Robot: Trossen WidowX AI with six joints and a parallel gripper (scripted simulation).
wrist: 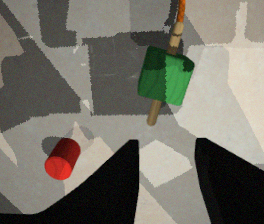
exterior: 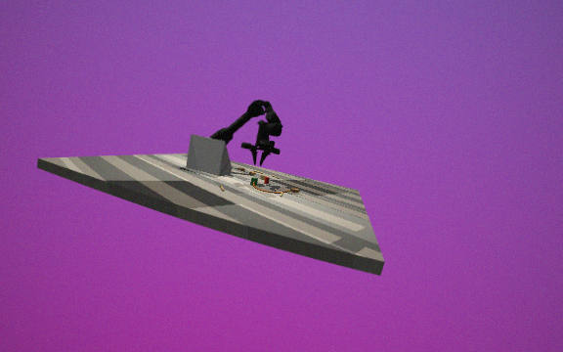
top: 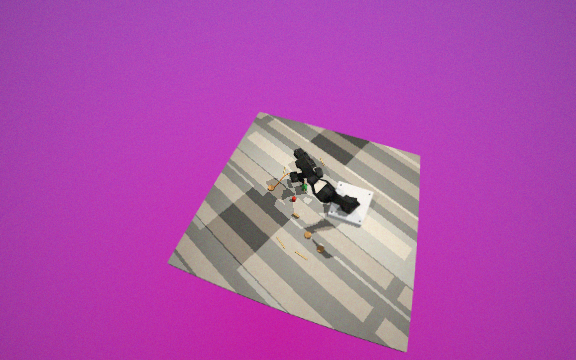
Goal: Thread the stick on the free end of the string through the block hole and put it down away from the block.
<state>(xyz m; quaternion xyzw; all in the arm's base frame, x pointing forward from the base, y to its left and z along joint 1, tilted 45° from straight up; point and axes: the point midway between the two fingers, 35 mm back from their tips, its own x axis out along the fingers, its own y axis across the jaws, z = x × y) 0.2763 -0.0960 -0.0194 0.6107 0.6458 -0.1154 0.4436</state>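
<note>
My gripper tip is 80 mm above the green block and 20 mm to the left of it. Round my gripper tip: thin wooden stick (80 mm below, 30 mm to the right); red object (80 mm to the left, 80 mm below, 50 mm ahead); round wooden button (200 mm ahead, 90 mm below, 30 mm to the left).
</note>
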